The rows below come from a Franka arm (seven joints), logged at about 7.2 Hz.
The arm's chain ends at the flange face. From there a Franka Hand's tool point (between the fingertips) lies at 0.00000 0.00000 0.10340 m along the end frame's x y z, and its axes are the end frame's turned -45 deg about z.
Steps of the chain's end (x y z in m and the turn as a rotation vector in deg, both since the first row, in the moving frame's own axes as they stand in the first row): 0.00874, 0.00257, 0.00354, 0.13, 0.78, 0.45; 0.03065, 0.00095, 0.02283, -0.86, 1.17, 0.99; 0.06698, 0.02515, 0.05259, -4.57, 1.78, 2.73
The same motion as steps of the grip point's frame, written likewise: 0.00552, 0.00883, 0.00353, -0.46, 0.64, 0.45; 0.02137, 0.02494, 0.02280, -1.44, 0.22, 0.99; 0.02583, 0.07315, 0.05221, -4.49, -1.97, 2.73
